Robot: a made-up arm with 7 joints.
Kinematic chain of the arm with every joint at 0, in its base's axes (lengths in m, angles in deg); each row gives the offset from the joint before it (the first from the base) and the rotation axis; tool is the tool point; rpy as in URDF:
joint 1: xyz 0 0 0.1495 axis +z
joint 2: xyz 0 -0.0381 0.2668 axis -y
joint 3: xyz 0 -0.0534 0.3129 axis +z
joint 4: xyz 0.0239 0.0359 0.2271 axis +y
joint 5: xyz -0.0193 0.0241 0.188 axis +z
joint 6: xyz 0 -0.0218 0.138 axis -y
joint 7: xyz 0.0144 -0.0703 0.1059 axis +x
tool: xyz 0 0 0 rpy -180 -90 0
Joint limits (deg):
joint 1: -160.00..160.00
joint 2: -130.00..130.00
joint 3: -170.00..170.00
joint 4: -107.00..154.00
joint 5: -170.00..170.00
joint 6: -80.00..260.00
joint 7: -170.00..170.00
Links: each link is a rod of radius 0.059 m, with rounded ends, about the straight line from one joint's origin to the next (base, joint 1, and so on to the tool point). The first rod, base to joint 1, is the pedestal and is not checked.
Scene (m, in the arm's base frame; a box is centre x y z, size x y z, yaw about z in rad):
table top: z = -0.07
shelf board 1: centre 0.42 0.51 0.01 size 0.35 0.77 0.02 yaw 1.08
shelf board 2: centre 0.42 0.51 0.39 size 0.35 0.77 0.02 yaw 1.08
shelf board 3: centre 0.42 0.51 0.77 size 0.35 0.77 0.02 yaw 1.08
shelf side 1: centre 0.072 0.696 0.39 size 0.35 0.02 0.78 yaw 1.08
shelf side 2: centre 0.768 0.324 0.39 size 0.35 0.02 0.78 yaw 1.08
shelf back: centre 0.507 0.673 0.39 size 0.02 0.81 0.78 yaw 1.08
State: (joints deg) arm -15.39 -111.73 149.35 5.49 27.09 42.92 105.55
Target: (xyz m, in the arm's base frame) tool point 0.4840 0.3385 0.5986
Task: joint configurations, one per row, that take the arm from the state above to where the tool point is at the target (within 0.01 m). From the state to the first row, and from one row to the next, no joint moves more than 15 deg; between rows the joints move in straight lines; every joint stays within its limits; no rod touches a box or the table.
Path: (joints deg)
1: -15.43 -116.30 154.51 17.42 40.31 39.85 101.86
2: -15.47 -120.86 159.68 29.35 53.54 36.77 98.17
3: -15.51 -125.43 164.84 41.29 66.76 33.70 94.48
4: -15.55 -130.00 170.00 53.22 79.98 30.62 90.79
5: -13.36 -124.82 163.74 66.22 74.53 31.08 93.74
6: -11.17 -119.63 157.49 79.22 69.07 31.53 96.70
7: -8.98 -114.45 151.23 92.22 63.61 31.99 99.65
8: -6.80 -109.26 144.97 105.22 58.15 32.44 102.60
9: -4.61 -104.08 138.72 118.22 52.70 32.90 105.55
10: 2.36 -102.28 136.14 106.53 49.85 34.21 105.55
11: 9.32 -100.47 133.57 94.85 47.00 35.53 105.55

